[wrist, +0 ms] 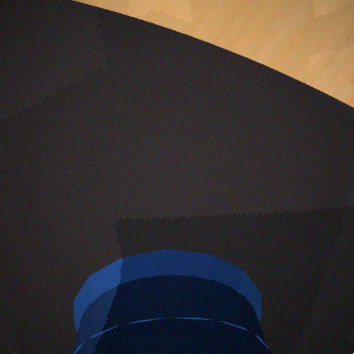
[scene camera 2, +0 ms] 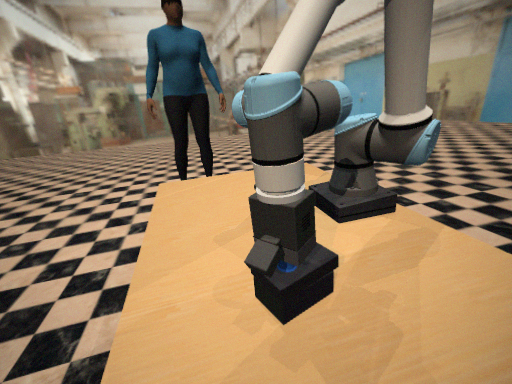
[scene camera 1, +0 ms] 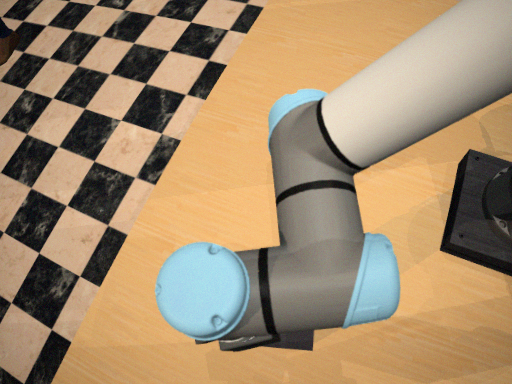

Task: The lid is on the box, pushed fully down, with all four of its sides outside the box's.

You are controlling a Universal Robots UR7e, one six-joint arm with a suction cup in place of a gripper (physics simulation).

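Places are measured from the arm's base along level axes (x right, y ahead, z up), in centimetres.
Pixels of known places: end effector, tool point: (wrist: 166,278) (scene camera 2: 287,270); arm's base, origin of the base link: (scene camera 2: 352,187).
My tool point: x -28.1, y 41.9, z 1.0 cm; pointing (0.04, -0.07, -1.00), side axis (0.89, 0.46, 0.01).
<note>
For each thing: its top centre in the pictures, then the offset to it from my tool point. Level surfaces: height alone.
- dark flat lid, middle of its top: (scene camera 1: 270,315) (scene camera 2: 293,255) dx +0.9, dy -1.9, dz +2.0 cm
- dark box, middle of its top: (scene camera 2: 293,273) dx +1.5, dy -2.1, dz -2.4 cm
- wooden table, its level: dz -7.1 cm
The dark flat lid (scene camera 1: 295,341) (scene camera 2: 320,258) (wrist: 175,150) lies level over the dark box (scene camera 2: 307,297) on the table. In scene camera 2, the lid's rim stands out past the box's two near walls and hides their upper edge. No gap or pale inside shows between them. The far sides are hidden, and whether the lid is fully down cannot be told. My gripper, a blue suction cup (scene camera 2: 287,267) (wrist: 167,302), is pressed on the lid's top and holds it. In scene camera 1 the arm covers most of the lid.
The wooden table (scene camera 1: 230,125) (scene camera 2: 200,320) bears the box and the arm's dark base plate (scene camera 1: 462,215) (scene camera 2: 367,209). A person (scene camera 2: 182,60) in a blue top stands beyond the table's far edge. The checkered floor (scene camera 1: 95,135) (scene camera 2: 55,280) runs along its side.
</note>
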